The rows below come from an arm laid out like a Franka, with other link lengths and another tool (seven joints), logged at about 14 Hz.
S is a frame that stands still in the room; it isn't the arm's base.
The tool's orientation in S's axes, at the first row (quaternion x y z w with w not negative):
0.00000, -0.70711, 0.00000, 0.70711
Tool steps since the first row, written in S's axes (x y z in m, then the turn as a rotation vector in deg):
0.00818, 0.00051, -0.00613, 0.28, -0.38, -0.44
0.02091, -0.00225, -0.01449, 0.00, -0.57, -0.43
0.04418, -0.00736, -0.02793, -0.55, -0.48, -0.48
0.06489, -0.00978, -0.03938, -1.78, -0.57, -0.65
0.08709, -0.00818, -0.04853, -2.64, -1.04, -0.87
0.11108, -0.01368, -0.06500, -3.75, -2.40, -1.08
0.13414, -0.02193, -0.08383, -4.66, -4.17, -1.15
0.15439, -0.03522, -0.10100, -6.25, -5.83, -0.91
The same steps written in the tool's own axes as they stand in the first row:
-0.00613, 0.00051, -0.00818, -0.44, -0.38, -0.28
-0.01449, -0.00225, -0.02091, -0.43, -0.57, 0.00
-0.02793, -0.00736, -0.04418, -0.48, -0.48, 0.55
-0.03938, -0.00978, -0.06489, -0.65, -0.57, 1.78
-0.04853, -0.00818, -0.08709, -0.87, -1.04, 2.64
-0.06500, -0.01368, -0.11108, -1.08, -2.40, 3.75
-0.08383, -0.02193, -0.13414, -1.15, -4.17, 4.66
-0.10100, -0.03522, -0.15439, -0.91, -5.83, 6.25

